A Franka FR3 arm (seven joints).
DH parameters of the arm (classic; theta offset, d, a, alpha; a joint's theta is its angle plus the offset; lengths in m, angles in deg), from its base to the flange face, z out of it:
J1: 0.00 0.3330 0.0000 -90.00
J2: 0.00 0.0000 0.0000 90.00
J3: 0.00 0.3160 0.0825 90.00
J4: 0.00 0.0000 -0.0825 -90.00
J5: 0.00 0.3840 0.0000 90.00
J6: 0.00 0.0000 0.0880 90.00
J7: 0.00 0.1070 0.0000 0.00
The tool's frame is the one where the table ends.
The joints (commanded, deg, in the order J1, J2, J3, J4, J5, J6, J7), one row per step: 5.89, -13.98, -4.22, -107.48, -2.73, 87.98, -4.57; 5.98, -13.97, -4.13, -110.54, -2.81, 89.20, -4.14; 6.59, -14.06, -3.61, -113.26, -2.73, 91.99, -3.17; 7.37, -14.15, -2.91, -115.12, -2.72, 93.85, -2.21; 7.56, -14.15, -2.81, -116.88, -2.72, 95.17, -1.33; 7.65, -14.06, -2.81, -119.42, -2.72, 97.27, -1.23; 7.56, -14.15, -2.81, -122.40, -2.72, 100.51, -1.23; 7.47, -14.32, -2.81, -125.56, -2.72, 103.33, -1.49; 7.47, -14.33, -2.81, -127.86, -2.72, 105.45, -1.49; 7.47, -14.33, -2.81, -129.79, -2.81, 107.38, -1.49
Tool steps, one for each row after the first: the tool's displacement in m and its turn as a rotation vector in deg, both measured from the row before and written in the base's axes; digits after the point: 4 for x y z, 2 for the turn. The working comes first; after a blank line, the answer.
Tool pose at each row, in the base's axes (x y z in m, rotation vector in deg; the steps are taken from these numbers as rounded here): 0.4696, 0.0047, 0.6032, 177.93, 10.03, -8.71; 0.4685, 0.0065, 0.5799, 177.68, 9.81, -11.56; 0.4693, 0.0168, 0.5622, 177.51, 10.21, -11.24; 0.4687, 0.0298, 0.5503, 177.18, 11.08, -11.00; 0.4677, 0.0324, 0.5377, 177.09, 10.27, -11.64; 0.4664, 0.0334, 0.5190, 177.01, 10.42, -12.45; 0.4650, 0.0331, 0.4997, 177.10, 10.50, -11.92; 0.4610, 0.0325, 0.4792, 177.11, 10.98, -12.20; 0.4578, 0.0326, 0.4635, 177.11, 11.14, -12.46; 0.4549, 0.0326, 0.4506, 177.05, 11.32, -12.45

-0.0011, 0.0018, -0.0233, -0.21, 1.83, -0.15; 0.0008, 0.0103, -0.0177, -0.14, -0.20, 0.28; -0.0006, 0.0130, -0.0119, -0.25, -0.15, 0.59; -0.0010, 0.0026, -0.0126, -0.16, 0.40, -0.52; -0.0013, 0.0010, -0.0187, -0.04, 0.52, 0.09; -0.0014, -0.0003, -0.0193, 0.08, -0.34, 0.05; -0.0040, -0.0006, -0.0205, 0.07, 0.19, 0.30; -0.0032, 0.0001, -0.0157, 0.02, 0.17, 0.10; -0.0029, 0.0000, -0.0129, -0.04, 0.00, 0.12
